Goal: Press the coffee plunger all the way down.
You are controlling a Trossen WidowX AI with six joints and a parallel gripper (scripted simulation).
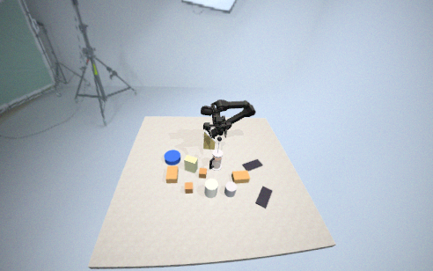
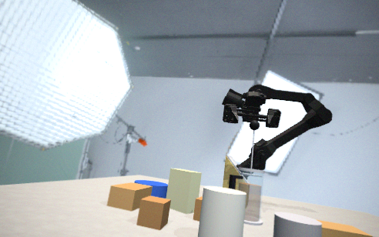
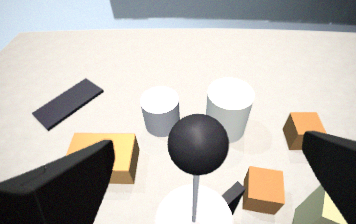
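Now: the coffee press 140 mm below my gripper tip, 20 mm ahead of it and 10 mm to the right of it. From my gripper tip the other things lie so: grey cylinder (240 mm below, 230 mm ahead, 80 mm to the left); pale block (220 mm below, 180 mm to the right, 40 mm ahead); white cylinder (230 mm below, 230 mm ahead, 40 mm to the right).
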